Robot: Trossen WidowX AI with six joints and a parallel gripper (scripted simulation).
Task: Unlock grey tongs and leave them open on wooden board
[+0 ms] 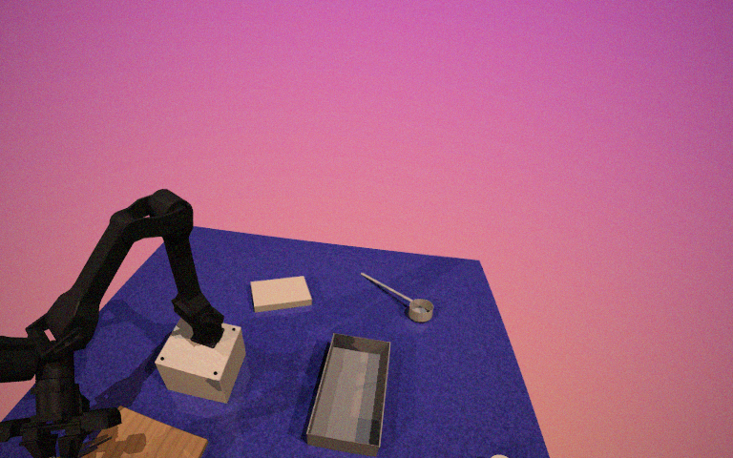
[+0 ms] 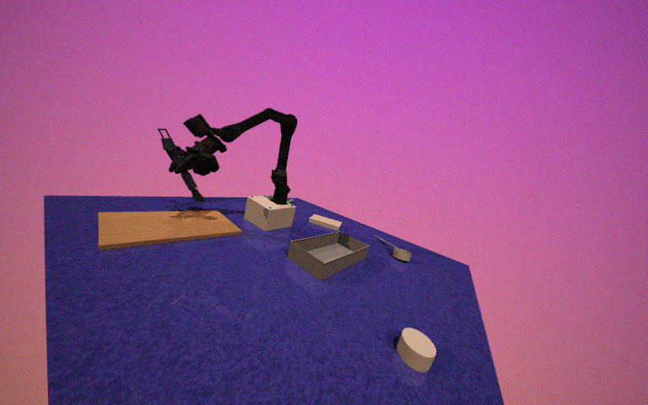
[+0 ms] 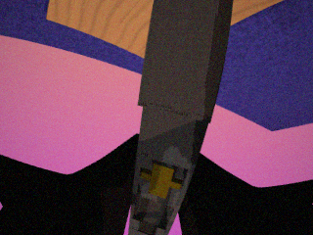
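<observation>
Now: the wooden board 19 cm below my gripper tip, 3 cm to the left of it and 1 cm behind it. From my gripper tip the other things lie so: roasting tin: 42 cm to the left, 39 cm ahead, 16 cm below; then beige block: 73 cm to the left, 18 cm below, 10 cm ahead; then yellow lock: 3 cm to the left, 2 cm behind, 2 cm above.
</observation>
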